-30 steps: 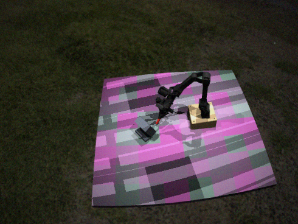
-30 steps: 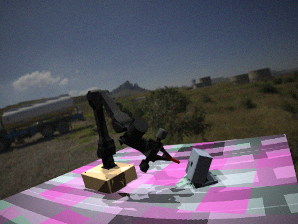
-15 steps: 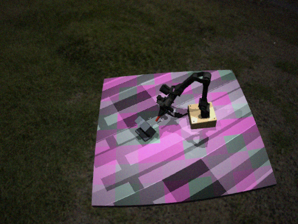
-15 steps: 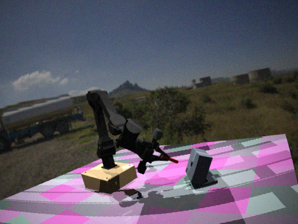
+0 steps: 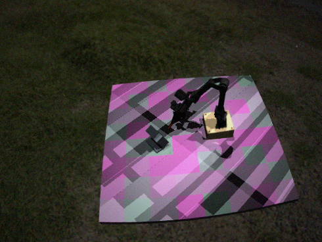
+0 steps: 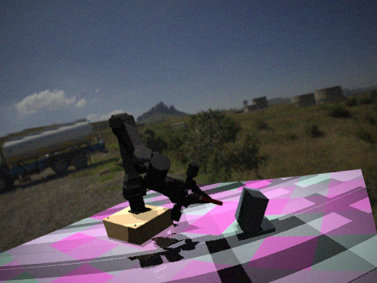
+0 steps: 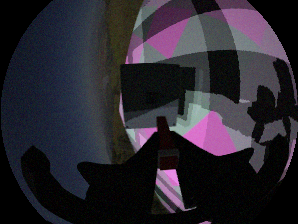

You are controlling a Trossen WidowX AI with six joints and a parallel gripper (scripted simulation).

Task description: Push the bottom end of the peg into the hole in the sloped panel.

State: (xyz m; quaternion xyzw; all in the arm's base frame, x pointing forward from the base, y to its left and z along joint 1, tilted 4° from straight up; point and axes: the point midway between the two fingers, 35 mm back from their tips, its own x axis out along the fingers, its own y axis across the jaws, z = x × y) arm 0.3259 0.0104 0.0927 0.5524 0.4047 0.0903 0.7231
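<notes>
Right now the sloped grey panel is 100 mm ahead of my gripper tip, 70 mm to the left of it and 50 mm below it. The rest, counted from my gripper tip: peg 10 mm behind, 10 mm to the right, 10 mm above; then dark foot 120 mm ahead, 80 mm to the left, 120 mm below.
</notes>
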